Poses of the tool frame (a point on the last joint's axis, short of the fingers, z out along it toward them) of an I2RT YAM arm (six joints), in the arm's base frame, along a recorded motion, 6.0 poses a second.
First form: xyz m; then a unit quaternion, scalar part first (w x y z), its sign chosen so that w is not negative.
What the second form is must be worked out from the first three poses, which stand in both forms.
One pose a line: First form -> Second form
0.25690, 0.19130, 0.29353, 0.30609, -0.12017, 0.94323, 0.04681 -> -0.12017, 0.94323, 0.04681, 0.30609, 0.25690, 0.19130, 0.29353
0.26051, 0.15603, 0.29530, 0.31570, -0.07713, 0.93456, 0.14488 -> -0.07713, 0.93456, 0.14488, 0.31570, 0.26051, 0.15603, 0.29530
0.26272, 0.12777, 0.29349, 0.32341, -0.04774, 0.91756, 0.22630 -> -0.04774, 0.91756, 0.22630, 0.32341, 0.26272, 0.12777, 0.29349
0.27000, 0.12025, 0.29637, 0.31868, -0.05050, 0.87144, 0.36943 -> -0.05050, 0.87144, 0.36943, 0.31868, 0.27000, 0.12025, 0.29637
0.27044, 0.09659, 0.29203, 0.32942, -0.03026, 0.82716, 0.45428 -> -0.03026, 0.82716, 0.45428, 0.32942, 0.27044, 0.09659, 0.29203
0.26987, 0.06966, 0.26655, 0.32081, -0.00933, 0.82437, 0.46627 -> -0.00933, 0.82437, 0.46627, 0.32081, 0.26987, 0.06966, 0.26655
